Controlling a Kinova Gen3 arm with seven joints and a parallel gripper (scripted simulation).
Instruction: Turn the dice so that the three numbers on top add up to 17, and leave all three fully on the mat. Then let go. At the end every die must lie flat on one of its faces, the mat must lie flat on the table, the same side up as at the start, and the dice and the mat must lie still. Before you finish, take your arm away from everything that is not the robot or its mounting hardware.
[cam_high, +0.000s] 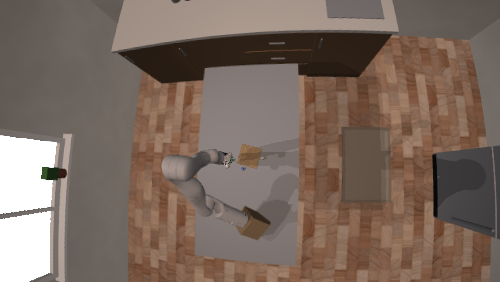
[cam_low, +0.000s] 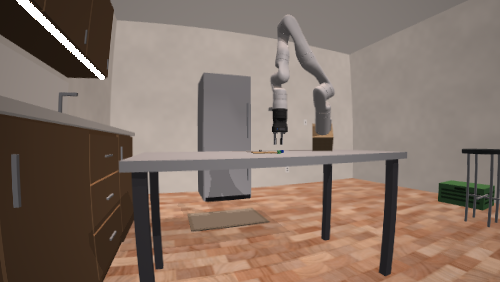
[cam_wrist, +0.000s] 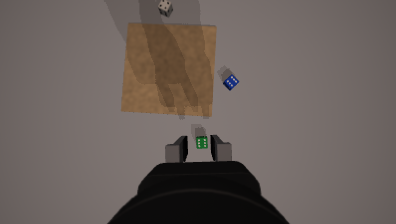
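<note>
My hand is 60 mm above the green die. Also, from my hand: white die: 60 mm ahead, 200 mm to the right, 60 mm below; then tan mat: 50 mm ahead, 110 mm to the right, 60 mm below; then blue die: 40 mm behind, 90 mm to the right, 60 mm below.
</note>
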